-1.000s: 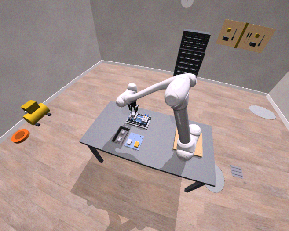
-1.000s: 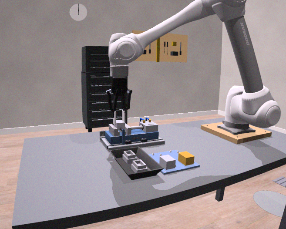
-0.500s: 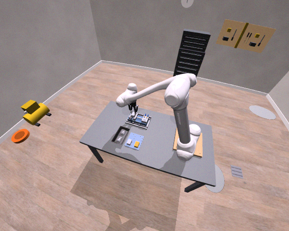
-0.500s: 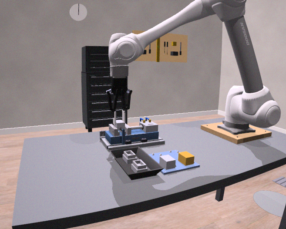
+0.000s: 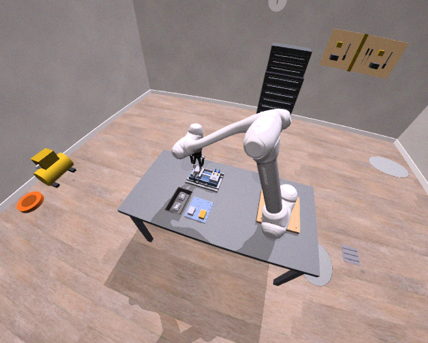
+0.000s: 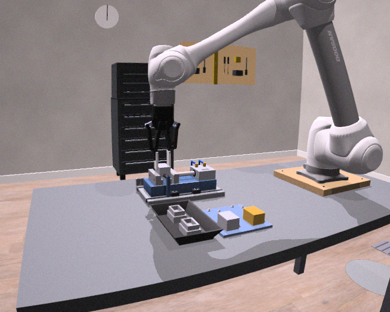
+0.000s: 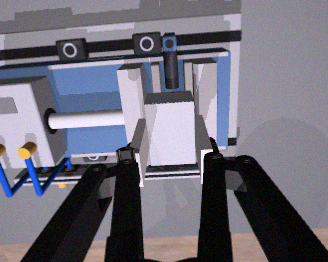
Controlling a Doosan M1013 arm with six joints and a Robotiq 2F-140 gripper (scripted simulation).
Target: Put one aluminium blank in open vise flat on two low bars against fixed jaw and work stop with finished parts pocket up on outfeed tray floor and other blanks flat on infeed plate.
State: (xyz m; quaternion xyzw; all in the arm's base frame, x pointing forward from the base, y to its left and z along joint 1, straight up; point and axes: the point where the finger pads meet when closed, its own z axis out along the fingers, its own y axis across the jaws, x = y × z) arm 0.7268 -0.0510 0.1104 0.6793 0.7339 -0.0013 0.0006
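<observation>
My gripper is now 5 cm to the right of the dark work stop rod and 5 cm above it. Round my hand: piston rod 9 cm behind, 6 cm below; fixed jaw 6 cm below, 3 cm ahead, 1 cm to the left; moving jaw 6 cm below, 3 cm behind.
</observation>
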